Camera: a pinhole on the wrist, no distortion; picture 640 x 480 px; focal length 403.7 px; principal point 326.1 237.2 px. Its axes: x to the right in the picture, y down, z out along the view. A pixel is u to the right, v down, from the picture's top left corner.
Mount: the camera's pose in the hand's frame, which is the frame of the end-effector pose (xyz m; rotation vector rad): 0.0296 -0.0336 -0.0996 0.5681 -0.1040 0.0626
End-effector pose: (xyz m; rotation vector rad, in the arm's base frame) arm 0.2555 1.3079 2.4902 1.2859 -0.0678 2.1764
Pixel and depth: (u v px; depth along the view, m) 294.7 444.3 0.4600
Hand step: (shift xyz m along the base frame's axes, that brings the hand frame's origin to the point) 0.3842 -0.0973 0.1425
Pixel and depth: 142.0 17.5 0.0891
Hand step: 0.0258 0.1132 -0.0714
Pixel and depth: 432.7 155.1 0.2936
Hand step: 0.1905 0.1961 0.0766
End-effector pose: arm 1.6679 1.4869 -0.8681 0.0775 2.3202 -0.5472
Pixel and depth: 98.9 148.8 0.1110
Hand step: -0.0136 -0.0902 0.0859
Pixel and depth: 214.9 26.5 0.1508
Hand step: -0.0395 -0.1556 0.0906
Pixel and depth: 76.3 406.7 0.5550
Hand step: 0.5367 -0.2787 0.0236
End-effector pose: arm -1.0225 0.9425 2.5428 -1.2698 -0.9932 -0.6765
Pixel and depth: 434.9 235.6 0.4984
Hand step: -0.2815 0.2755 0.2461
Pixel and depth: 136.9 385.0 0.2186
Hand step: -0.1449 0.0835 -0.0463
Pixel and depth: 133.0 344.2 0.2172
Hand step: -0.1573 0.0669 -0.0375
